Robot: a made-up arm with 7 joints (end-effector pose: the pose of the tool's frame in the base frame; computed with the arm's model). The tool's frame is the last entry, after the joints.
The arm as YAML. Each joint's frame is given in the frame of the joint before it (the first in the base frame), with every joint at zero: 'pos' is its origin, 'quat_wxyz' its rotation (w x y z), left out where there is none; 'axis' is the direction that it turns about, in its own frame. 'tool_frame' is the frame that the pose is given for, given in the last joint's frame.
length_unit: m
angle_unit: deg
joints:
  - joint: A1
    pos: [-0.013, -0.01, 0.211]
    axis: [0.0, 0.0, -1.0]
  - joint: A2
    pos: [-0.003, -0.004, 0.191]
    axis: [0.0, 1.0, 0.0]
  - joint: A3
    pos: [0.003, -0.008, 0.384]
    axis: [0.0, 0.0, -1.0]
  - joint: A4
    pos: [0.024, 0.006, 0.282]
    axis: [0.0, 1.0, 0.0]
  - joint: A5
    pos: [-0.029, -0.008, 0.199]
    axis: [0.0, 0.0, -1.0]
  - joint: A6
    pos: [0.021, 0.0, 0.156]
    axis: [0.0, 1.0, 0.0]
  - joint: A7
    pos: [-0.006, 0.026, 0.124]
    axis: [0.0, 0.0, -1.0]
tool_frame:
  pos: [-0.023, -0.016, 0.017]
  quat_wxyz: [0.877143, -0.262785, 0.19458, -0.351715]
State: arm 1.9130 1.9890 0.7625 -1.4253 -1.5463 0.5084 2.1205
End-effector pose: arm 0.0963 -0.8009 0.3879 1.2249 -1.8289 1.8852
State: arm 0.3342 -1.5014 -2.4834 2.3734 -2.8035 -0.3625 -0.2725
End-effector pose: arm -0.2532 0.3025 0.1695 -0.5336 1.9929 0.6085
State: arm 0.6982 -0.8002 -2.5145 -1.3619 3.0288 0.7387 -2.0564
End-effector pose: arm -0.3050 -0.0904 1.0971 0.7288 0.0727 0.6191
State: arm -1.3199 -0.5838 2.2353 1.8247 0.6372 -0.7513 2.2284
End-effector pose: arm 0.2864 -0.6291 0.7878 1.1130 -1.0629 1.7103
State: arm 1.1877 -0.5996 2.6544 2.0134 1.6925 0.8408 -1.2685
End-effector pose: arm -0.3625 0.5688 0.5720 -2.9417 0.0686 -0.4297
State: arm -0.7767 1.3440 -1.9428 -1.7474 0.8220 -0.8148 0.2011
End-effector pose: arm 0.6246 0.0575 0.4530 0.6573 1.6245 -0.7696
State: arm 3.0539 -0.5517 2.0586 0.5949 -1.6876 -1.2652 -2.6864
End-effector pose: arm 0.6873 0.2059 1.1822 -2.0288 2.0430 -1.1097
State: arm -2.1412 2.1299 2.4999 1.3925 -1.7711 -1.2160 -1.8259
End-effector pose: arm -0.3183 0.8087 0.3472 -1.2505 -0.9391 1.7636
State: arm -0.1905 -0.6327 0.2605 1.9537 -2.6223 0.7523 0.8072
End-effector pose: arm 0.0598 -0.1273 1.1876 -0.4200 0.3768 1.4530
